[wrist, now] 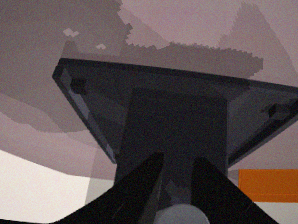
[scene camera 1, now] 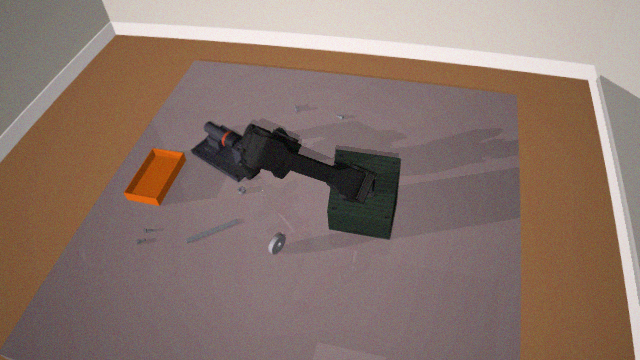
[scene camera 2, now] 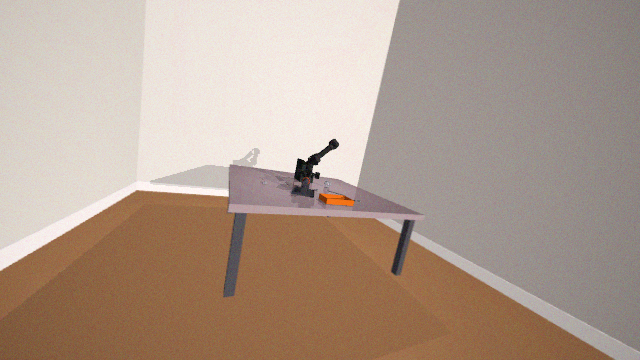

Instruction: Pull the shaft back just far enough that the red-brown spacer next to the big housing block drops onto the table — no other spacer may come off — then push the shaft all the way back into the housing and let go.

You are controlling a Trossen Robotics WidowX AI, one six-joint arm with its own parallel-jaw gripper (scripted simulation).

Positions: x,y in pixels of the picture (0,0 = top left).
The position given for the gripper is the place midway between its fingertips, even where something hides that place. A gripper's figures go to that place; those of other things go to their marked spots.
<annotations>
The gripper [wrist: 178,164]: 10 cm from the lens. A dark housing block [wrist: 132,111]: 14 cm from the lens.
</annotations>
